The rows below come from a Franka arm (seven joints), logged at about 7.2 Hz.
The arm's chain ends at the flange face. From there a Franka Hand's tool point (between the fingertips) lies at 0.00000 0.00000 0.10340 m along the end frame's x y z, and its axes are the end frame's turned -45 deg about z.
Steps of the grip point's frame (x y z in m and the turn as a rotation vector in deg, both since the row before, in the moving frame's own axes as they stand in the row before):
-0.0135 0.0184 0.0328 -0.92 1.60 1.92
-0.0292 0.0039 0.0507 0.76 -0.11 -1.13
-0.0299 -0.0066 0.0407 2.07 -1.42 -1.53
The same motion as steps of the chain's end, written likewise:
0.0002 0.0234 0.0329 0.48 1.78 1.92
-0.0168 0.0242 0.0507 0.46 -0.62 -1.13
-0.0213 0.0172 0.0408 0.46 -2.47 -1.53

